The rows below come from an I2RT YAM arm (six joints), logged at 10 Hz.
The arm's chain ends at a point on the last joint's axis. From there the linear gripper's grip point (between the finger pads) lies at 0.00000 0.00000 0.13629 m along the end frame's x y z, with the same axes.
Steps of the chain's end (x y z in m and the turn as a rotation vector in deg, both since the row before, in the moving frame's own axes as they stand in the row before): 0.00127 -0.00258 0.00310 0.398 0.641 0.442; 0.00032 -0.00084 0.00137 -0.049 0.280 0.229; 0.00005 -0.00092 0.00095 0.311 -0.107 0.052; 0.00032 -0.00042 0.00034 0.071 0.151 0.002; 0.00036 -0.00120 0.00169 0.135 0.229 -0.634; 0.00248 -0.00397 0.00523 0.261 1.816 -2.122; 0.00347 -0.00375 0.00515 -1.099 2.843 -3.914; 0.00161 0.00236 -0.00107 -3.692 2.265 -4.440; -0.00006 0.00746 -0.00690 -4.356 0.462 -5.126
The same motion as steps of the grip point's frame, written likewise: 0.00280 -0.00352 0.00309 0.398 0.641 0.442; 0.00099 -0.00072 0.00137 -0.049 0.280 0.229; -0.00020 -0.00166 0.00095 0.311 -0.107 0.052; 0.00068 -0.00059 0.00034 0.071 0.151 0.002; 0.00090 -0.00152 0.00169 0.135 0.229 -0.634; 0.00679 -0.00467 0.00516 0.261 1.816 -2.122; 0.01031 -0.00137 0.00496 -1.099 2.843 -3.914; 0.00733 0.01092 -0.00146 -3.692 2.265 -4.440; 0.00150 0.01775 -0.00730 -4.356 0.462 -5.126
